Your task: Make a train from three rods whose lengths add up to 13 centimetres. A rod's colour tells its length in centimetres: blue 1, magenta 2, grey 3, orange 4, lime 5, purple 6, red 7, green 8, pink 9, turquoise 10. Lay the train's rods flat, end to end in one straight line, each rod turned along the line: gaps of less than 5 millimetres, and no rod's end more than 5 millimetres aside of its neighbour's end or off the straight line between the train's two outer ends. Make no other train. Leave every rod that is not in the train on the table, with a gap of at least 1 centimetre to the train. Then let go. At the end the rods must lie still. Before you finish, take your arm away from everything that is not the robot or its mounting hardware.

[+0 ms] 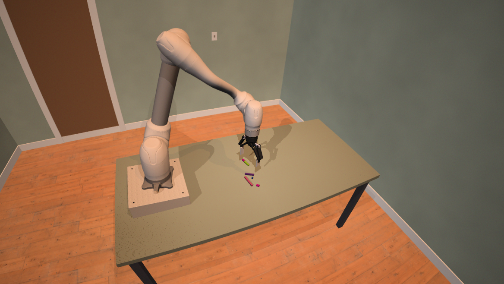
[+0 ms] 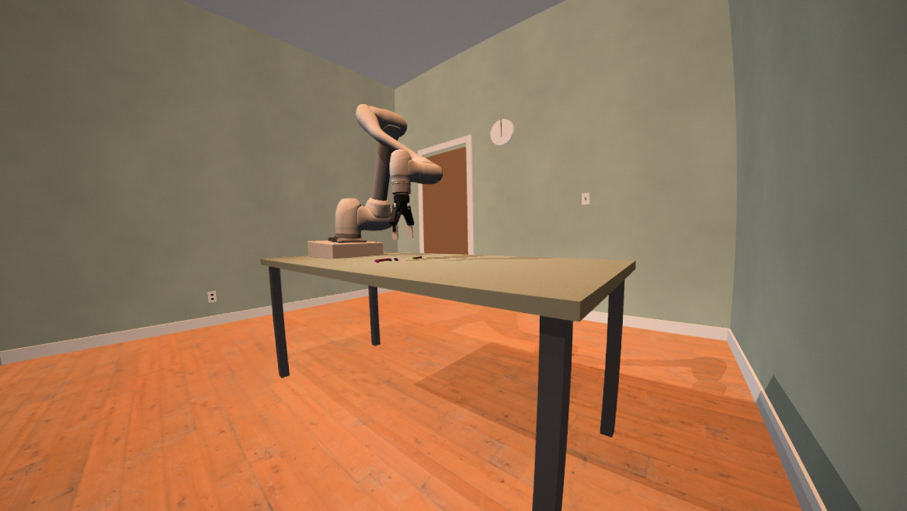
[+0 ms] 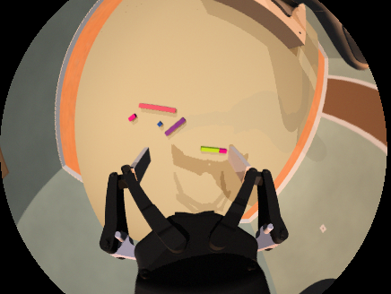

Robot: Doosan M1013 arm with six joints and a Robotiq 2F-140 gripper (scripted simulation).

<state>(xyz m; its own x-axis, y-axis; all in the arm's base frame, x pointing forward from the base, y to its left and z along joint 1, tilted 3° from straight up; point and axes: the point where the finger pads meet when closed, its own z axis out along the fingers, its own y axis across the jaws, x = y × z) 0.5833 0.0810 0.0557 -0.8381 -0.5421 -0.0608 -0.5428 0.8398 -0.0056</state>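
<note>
Now: hand 110 mm above the purple rod and 40 mm to the left of it. The rest, counted from my hand: blue rod 110 mm below, 80 mm to the right, 10 mm ahead; pink rod 110 mm below, 100 mm to the right, 20 mm behind; lime rod 110 mm below, 70 mm to the left.
</note>
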